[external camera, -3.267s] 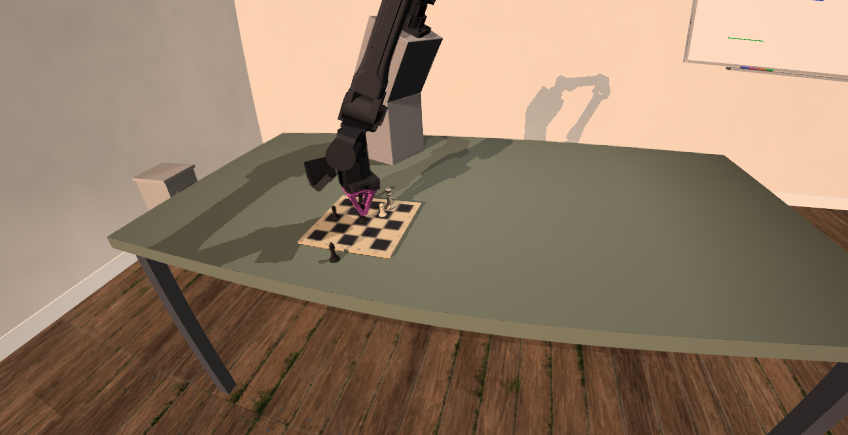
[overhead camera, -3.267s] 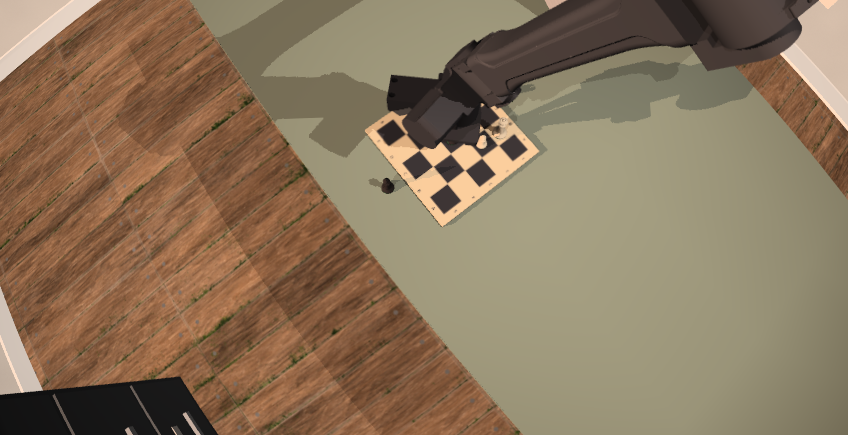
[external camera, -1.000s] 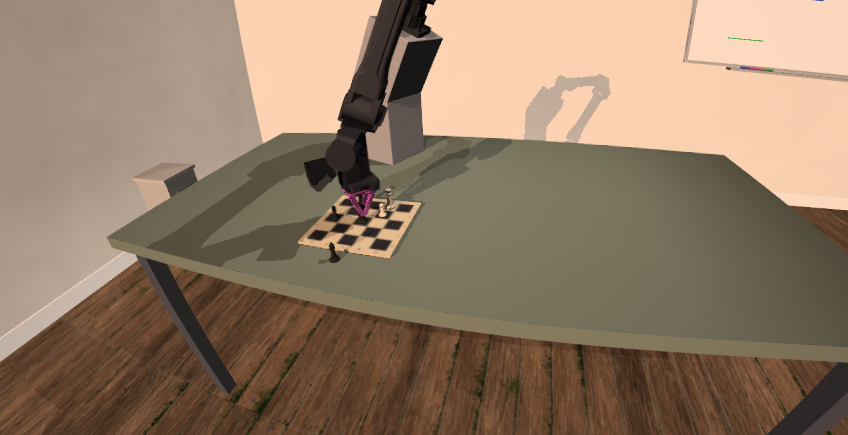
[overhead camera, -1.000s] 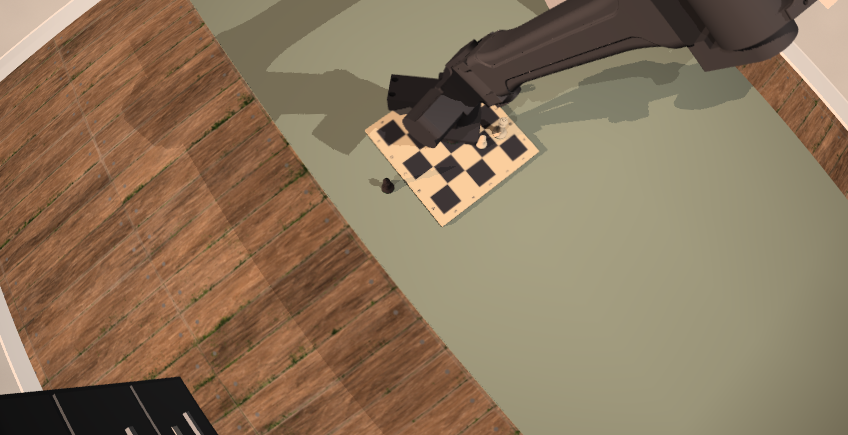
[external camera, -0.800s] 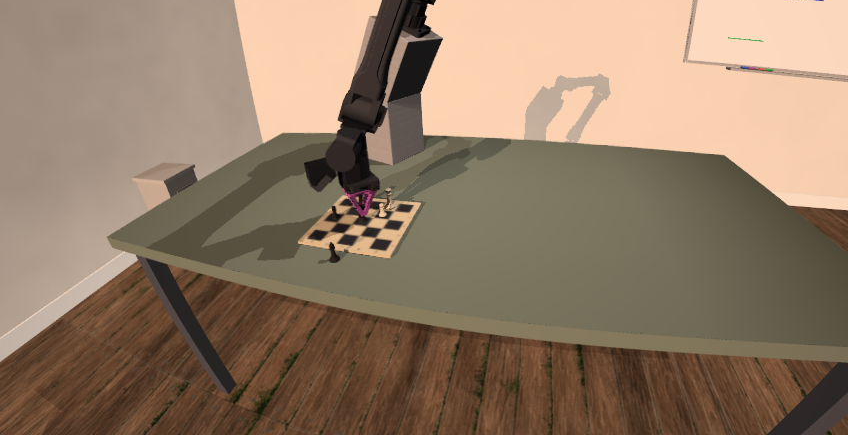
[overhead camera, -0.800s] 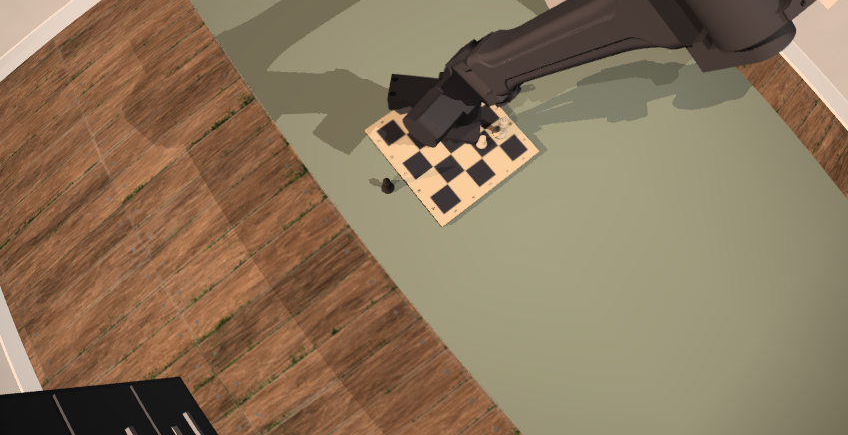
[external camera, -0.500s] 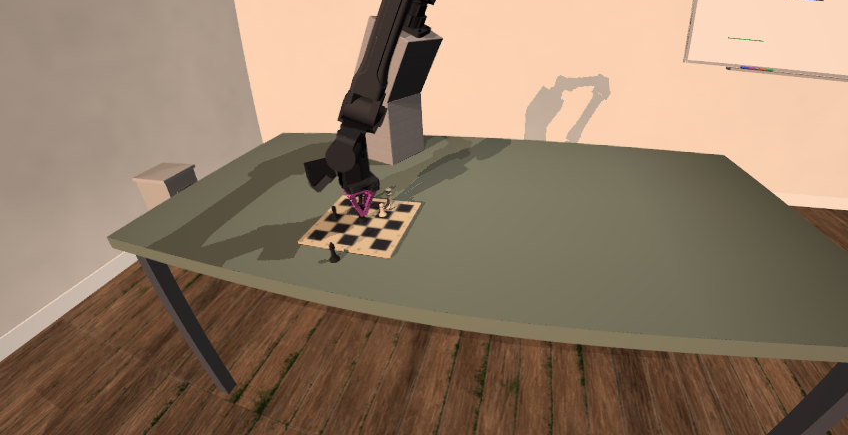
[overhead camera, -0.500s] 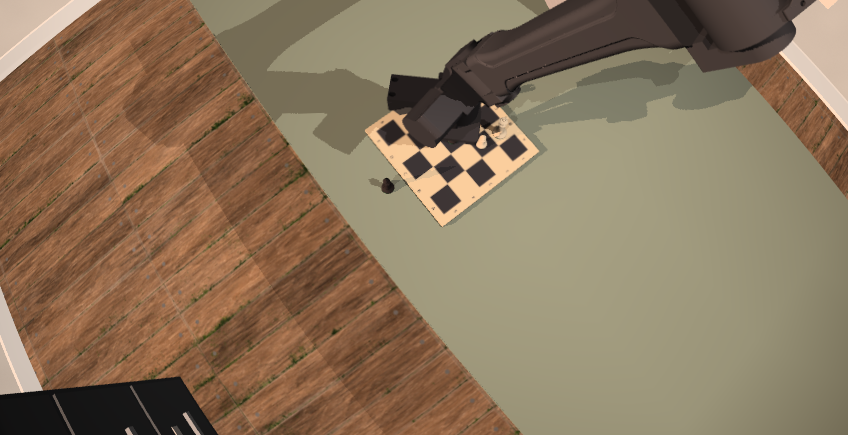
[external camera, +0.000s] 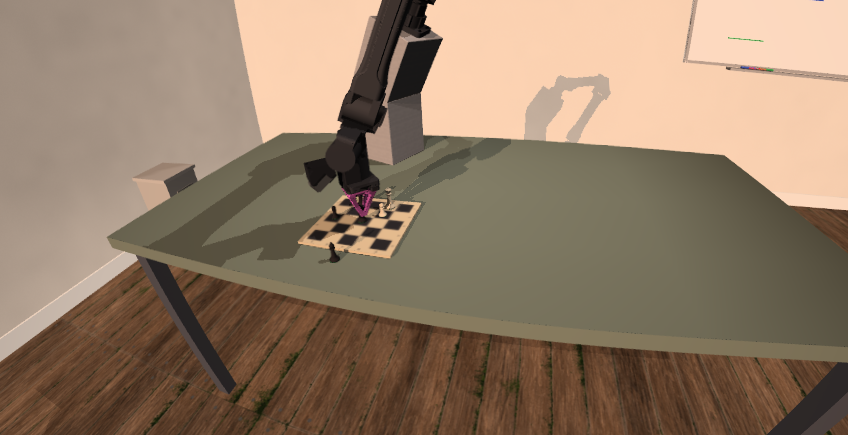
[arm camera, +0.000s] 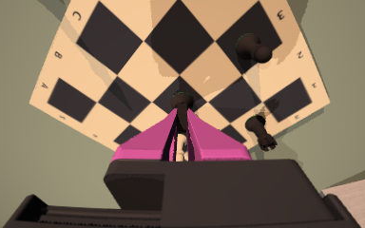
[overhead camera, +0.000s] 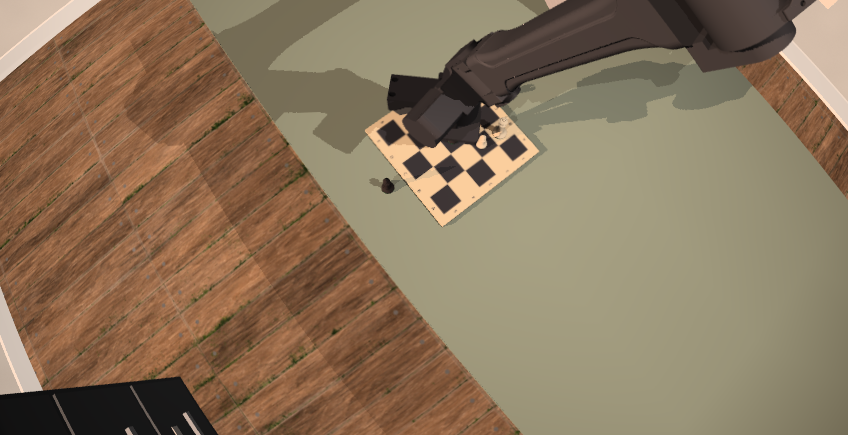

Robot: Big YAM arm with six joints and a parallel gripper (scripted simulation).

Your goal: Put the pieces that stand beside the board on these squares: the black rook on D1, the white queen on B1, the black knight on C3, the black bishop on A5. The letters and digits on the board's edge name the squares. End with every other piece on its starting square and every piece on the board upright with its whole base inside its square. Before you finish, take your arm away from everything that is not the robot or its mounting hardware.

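My gripper is now 30 mm above the chessboard. Round my hand: small white piece (40 mm behind, 30 mm to the left, 10 mm below); then white queen (80 mm behind, 30 mm to the left).
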